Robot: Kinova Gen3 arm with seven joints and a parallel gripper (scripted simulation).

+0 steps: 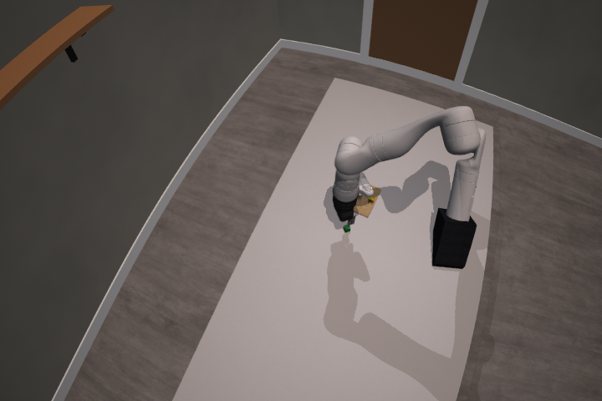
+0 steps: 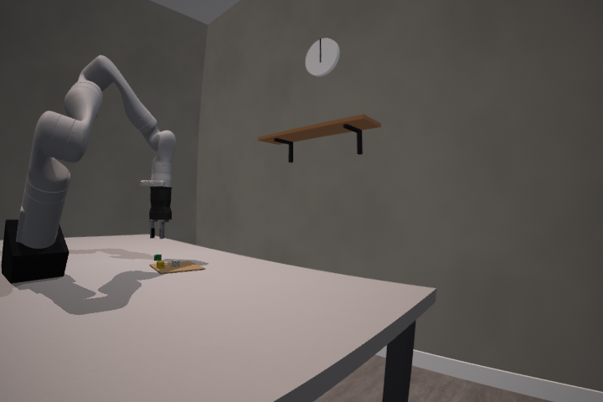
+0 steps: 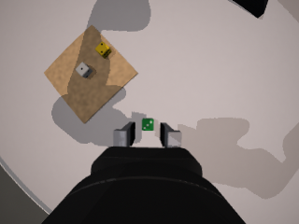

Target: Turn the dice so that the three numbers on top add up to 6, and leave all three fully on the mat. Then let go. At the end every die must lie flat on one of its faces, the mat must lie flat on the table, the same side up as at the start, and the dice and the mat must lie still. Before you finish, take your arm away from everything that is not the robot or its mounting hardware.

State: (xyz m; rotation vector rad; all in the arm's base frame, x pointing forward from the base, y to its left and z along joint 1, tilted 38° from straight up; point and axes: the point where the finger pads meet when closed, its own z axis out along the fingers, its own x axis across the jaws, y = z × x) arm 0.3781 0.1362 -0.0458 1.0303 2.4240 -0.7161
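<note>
The green die is 90 mm below my hand. The rest, counted from my hand: yellow die: 150 mm to the right, 80 mm below, 50 mm behind; then tan mat: 150 mm to the right, 90 mm below, 10 mm ahead; then white die: 150 mm to the right, 80 mm below, 10 mm ahead.
</note>
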